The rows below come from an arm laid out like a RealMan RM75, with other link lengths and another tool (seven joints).
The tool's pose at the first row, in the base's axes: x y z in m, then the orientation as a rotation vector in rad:
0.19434 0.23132 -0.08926 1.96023 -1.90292 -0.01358
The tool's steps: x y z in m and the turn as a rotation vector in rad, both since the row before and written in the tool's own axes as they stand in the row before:
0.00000 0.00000 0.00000 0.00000 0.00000 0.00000
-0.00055 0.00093 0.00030 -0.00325 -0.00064 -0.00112
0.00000 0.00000 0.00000 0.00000 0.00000 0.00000
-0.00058 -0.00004 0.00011 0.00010 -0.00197 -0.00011
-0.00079 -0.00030 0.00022 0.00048 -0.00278 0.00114
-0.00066 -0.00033 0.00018 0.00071 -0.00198 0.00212
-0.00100 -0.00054 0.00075 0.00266 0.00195 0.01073
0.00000 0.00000 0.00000 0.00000 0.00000 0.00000
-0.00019 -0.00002 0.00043 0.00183 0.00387 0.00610
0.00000 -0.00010 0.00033 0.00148 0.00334 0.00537
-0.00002 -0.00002 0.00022 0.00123 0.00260 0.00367
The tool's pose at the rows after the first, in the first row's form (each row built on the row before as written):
0.19434 0.23132 -0.08926 1.96023 -1.90292 -0.01358
0.19333 0.23178 -0.08941 1.95940 -1.90104 -0.01761
0.19333 0.23178 -0.08941 1.95940 -1.90104 -0.01761
0.19330 0.23231 -0.08968 1.96026 -1.90221 -0.01948
0.19347 0.23300 -0.09018 1.96045 -1.90525 -0.02144
0.19369 0.23358 -0.09062 1.95957 -1.90883 -0.02212
0.19393 0.23433 -0.09173 1.95031 -1.91903 -0.01465
0.19393 0.23433 -0.09173 1.95031 -1.91903 -0.01465
0.19382 0.23439 -0.09218 1.94425 -1.92316 -0.00740
0.19382 0.23430 -0.09251 1.93884 -1.92677 -0.00121
0.19378 0.23426 -0.09272 1.93516 -1.92910 0.00353

